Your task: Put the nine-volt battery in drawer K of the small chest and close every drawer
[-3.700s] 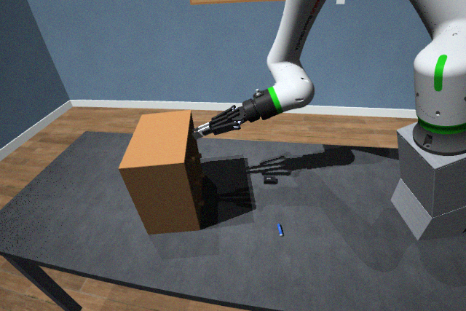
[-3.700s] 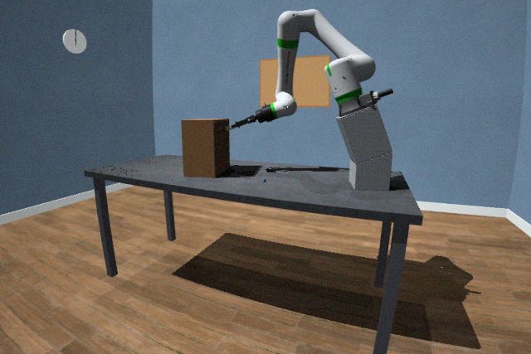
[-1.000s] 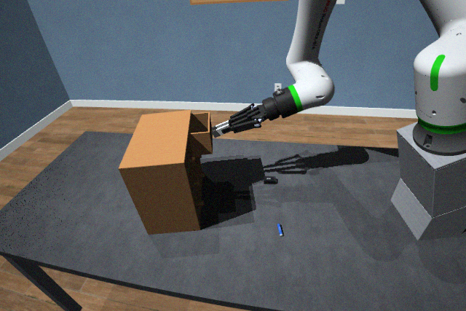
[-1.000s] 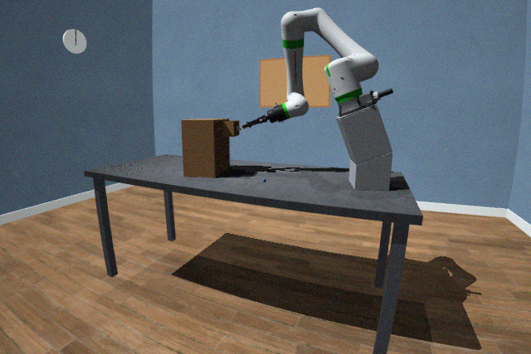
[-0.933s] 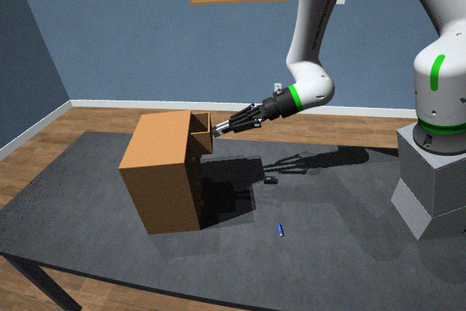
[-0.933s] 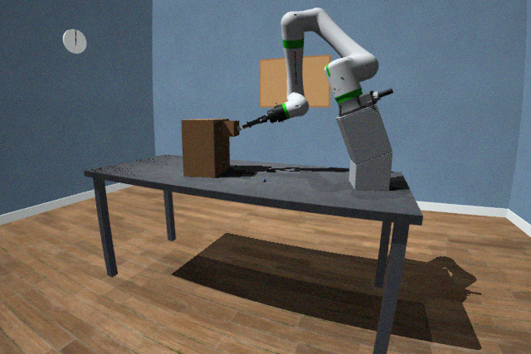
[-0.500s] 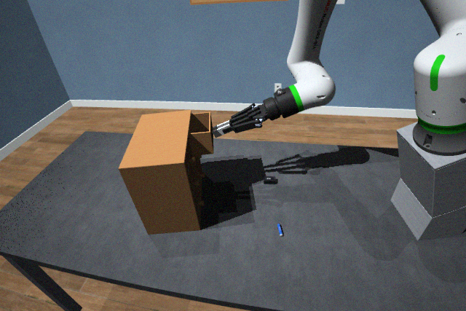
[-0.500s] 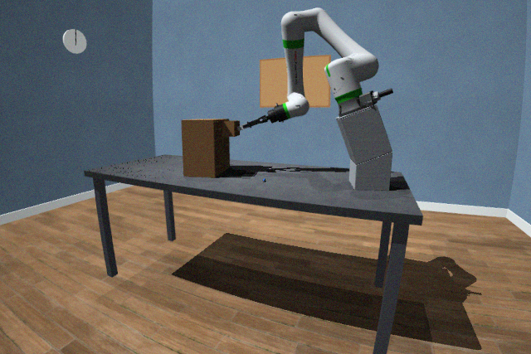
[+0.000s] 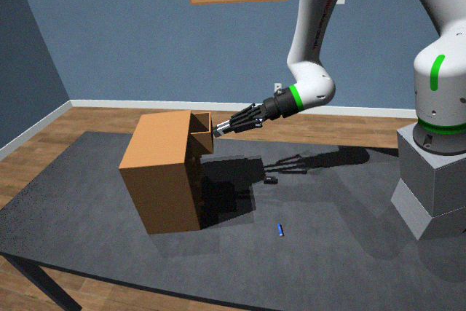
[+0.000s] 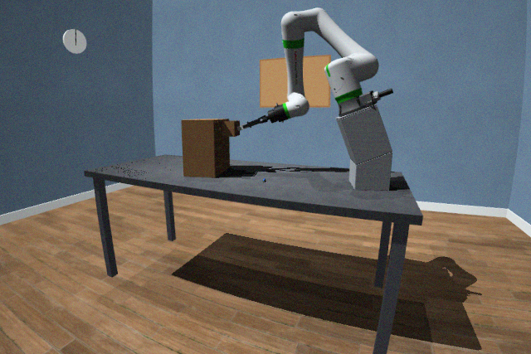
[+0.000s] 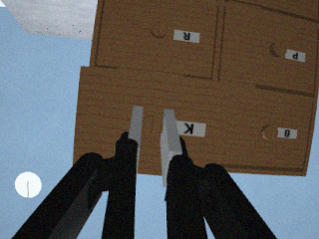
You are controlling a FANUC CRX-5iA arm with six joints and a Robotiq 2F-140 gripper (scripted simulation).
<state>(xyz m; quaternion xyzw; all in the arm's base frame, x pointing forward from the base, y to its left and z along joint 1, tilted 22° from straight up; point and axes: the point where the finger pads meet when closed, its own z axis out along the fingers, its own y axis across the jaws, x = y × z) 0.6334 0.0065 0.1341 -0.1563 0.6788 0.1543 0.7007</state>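
My gripper is now 25 cm above the nine-volt battery, 17 cm past it and 6 cm to the left of it. The rest, counted from my hand: blue cylinder: 26 cm behind, 25 cm below, 15 cm to the left; drawer marked K: 10 cm ahead, 5 cm to the left, 3 cm below.
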